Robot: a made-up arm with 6 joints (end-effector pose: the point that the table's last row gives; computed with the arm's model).
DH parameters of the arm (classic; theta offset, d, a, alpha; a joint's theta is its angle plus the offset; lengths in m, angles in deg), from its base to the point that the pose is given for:
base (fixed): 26.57 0 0.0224 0
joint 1: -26.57 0.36 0.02 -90
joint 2: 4.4 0 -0.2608 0
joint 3: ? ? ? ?
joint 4: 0 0.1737 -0.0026 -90
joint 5: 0 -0.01 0.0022 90
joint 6: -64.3 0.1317 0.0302 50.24
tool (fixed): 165.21 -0.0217 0 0
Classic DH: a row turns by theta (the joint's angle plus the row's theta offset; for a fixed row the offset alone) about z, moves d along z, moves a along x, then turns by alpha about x.
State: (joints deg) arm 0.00 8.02 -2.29 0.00 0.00 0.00
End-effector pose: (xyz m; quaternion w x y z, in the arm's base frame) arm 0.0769 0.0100 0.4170 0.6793 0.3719 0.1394 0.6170
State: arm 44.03 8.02 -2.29 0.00 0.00 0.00
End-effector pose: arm 0.0609 0.0496 0.4170 0.3985 0.2926 0.2686 0.8267
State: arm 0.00 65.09 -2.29 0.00 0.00 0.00
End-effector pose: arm 0.1080 0.0100 0.3601 0.5302 0.6215 0.4470 0.3644
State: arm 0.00 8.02 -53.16 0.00 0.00 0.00
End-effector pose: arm -0.0314 0.0100 0.6429 0.6734 0.0709 -0.1659 0.7170
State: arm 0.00 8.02 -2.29 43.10 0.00 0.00
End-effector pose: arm 0.0767 0.0371 0.4040 0.4981 0.5961 -0.0987 0.6219
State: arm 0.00 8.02 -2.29 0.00 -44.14 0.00
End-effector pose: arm 0.0659 0.0100 0.5078 0.6819 0.1128 -0.1261 0.7116
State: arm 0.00 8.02 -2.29 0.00 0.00 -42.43
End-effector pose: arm 0.0772 -0.0037 0.4379 0.7650 0.1003 0.3549 0.5279
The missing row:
joint 3: 80.6 0.03 -0.0324 90
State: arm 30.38 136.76 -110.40 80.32 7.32 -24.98
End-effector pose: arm 0.4127 0.3032 0.4072 0.2652 0.7488 0.1540 0.5875
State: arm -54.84 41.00 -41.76 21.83 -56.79 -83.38
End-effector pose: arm 0.0097 -0.0585 0.6865 0.9611 -0.1508 0.0754 -0.2187
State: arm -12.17 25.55 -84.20 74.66 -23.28 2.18
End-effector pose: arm -0.0619 0.0302 0.7583 0.1908 0.1751 -0.5932 0.7623
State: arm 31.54 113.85 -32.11 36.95 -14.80 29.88
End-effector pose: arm 0.2079 0.1499 0.3058 0.4462 0.8289 0.2239 0.2525
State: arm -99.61 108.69 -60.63 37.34 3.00 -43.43
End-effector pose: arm -0.0327 -0.3178 0.3983 0.7086 0.6760 -0.1401 -0.1458
